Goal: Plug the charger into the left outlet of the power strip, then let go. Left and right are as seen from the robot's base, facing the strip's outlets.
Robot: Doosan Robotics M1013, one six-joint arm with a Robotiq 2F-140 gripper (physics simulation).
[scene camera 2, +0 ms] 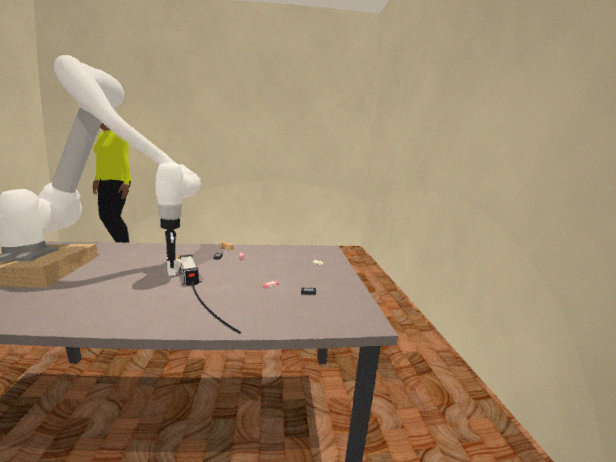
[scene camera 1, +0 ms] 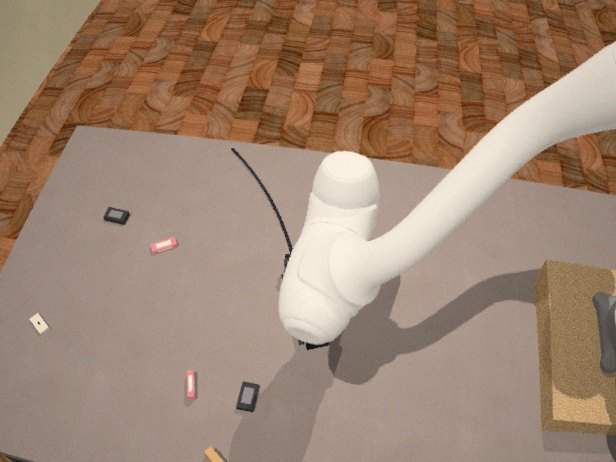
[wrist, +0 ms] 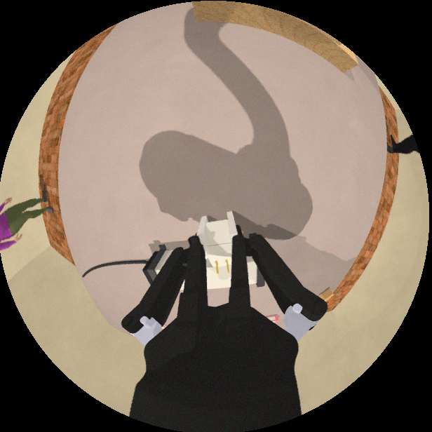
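Pixels of known places: gripper, fingertip midpoint: (scene camera 2: 171, 273); arm's base at its link origin: (scene camera 2: 25, 255).
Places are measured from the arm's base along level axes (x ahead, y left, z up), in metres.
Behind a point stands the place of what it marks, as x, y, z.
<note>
The white charger (scene camera 2: 173, 270) (wrist: 218, 231) is between the fingers of my gripper (scene camera 2: 172, 265) @[0.630, -0.033, -0.061] (wrist: 218, 221), which is shut on it. Its two golden prongs (wrist: 222, 266) show in the wrist view, pointing toward the power strip (scene camera 2: 188, 263) @[0.704, -0.038, -0.014] (wrist: 217, 284). The charger is low over the table, beside the strip on the robot's side. The prongs are visible outside the outlets; whether their tips touch the strip I cannot tell. The fingers hide parts of the strip, and its outlets are not clear. In scene camera 1 the arm covers the charger and most of the strip; a black end (scene camera 1: 287, 262) @[0.751, -0.099, -0.007] shows.
A black cable (scene camera 1: 267, 192) @[0.831, -0.325, -0.061] (scene camera 2: 212, 312) @[0.850, -0.351, -0.061] (wrist: 112, 263) runs from the strip's switch end. Two black boxes (scene camera 1: 116, 215) @[1.176, -0.204, -0.054] (scene camera 1: 248, 396) @[0.787, 0.187, -0.054], two red pieces (scene camera 1: 164, 245) @[1.037, -0.138, -0.057] (scene camera 1: 190, 384) @[0.902, 0.182, -0.048], a cream plate (scene camera 1: 39, 323) @[1.266, 0.101, -0.060] and an orange block (scene camera 1: 215, 455) @[0.827, 0.315, -0.042] (scene camera 2: 227, 246) @[0.819, 0.317, -0.054] lie around. The robot stands on a wooden base (scene camera 1: 575, 350) @[0.144, 0.046, 0.002] (scene camera 2: 65, 265) @[0.196, -0.041, -0.026].
</note>
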